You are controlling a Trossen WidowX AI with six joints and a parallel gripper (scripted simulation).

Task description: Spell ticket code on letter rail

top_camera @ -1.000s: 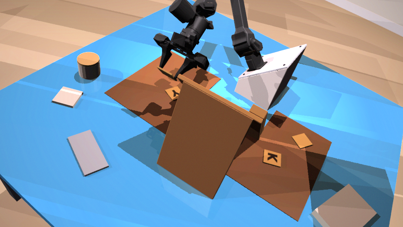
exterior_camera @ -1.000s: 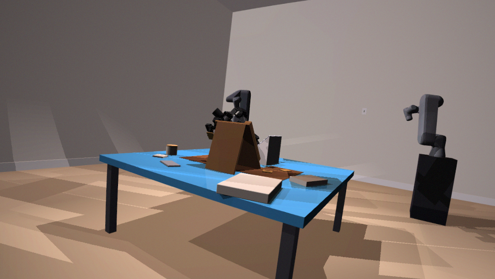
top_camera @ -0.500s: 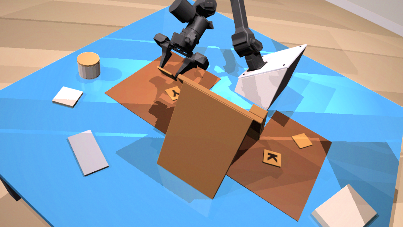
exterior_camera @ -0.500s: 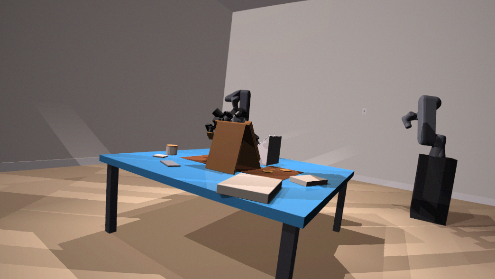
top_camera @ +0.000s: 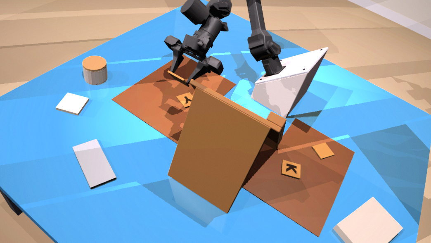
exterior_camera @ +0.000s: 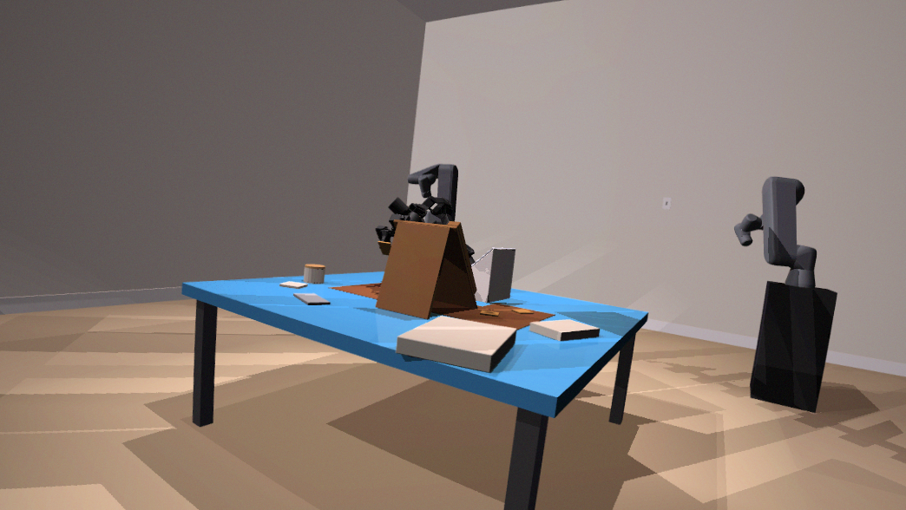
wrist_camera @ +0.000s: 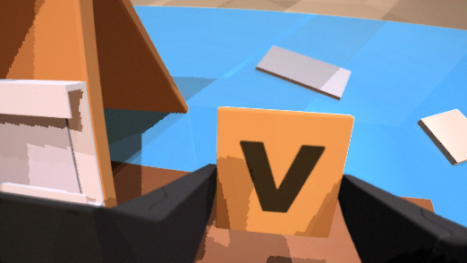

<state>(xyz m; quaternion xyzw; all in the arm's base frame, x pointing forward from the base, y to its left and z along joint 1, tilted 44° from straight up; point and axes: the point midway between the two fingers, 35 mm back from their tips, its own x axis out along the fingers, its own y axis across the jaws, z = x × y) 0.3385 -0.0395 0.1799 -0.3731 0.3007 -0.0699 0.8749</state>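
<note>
Right now my gripper tip is 16 cm to the right of the white ticket, 8 cm above it and 7 cm past it. The rest, counted from my gripper tip: grey card 29 cm ahead, 17 cm below, 4 cm to the right; then brown mat 17 cm to the left, 17 cm below, 17 cm behind; then white card 27 cm to the right, 19 cm ahead, 17 cm below.
</note>
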